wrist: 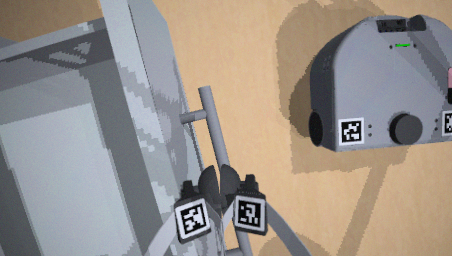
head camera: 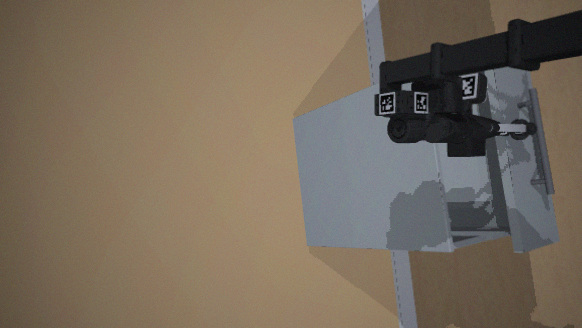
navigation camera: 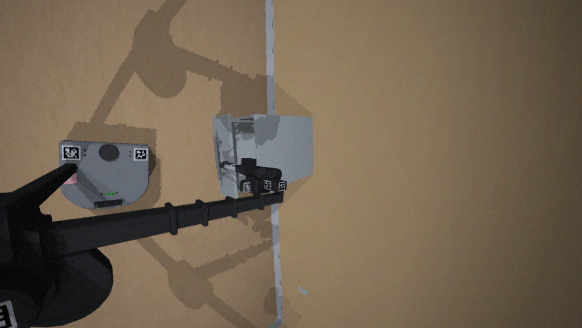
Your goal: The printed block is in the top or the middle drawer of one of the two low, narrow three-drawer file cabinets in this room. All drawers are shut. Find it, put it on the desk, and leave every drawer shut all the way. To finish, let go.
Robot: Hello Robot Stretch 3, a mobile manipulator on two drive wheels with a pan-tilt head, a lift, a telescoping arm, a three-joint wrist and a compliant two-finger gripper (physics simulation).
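Observation:
A low grey file cabinet [head camera: 350, 170] [navigation camera: 295, 145] stands against the wall with its top drawer [head camera: 537, 222] [navigation camera: 226, 132] [wrist: 120, 30] pulled out. The pale drawer floor [head camera: 467, 170] [wrist: 60, 165] shows in part, with no block on the visible part; my wrist hides some of it in the head view. The bar handle [head camera: 541, 150] [wrist: 214, 125] is on the drawer's front. My gripper [head camera: 522, 129] [navigation camera: 224, 165] [wrist: 219, 182] is shut, fingertips nearly together, over the handle bar; whether they touch it cannot be told. The printed block and the desk do not show.
My base [navigation camera: 107, 175] [wrist: 380, 85] is on the floor in front of the drawer. My extended arm [head camera: 480, 52] [navigation camera: 125, 228] runs beside the open drawer. A pale baseboard [head camera: 404, 290] [navigation camera: 270, 60] runs along the wall [navigation camera: 425, 150]. A small pale plate [navigation camera: 302, 290] is on the wall.

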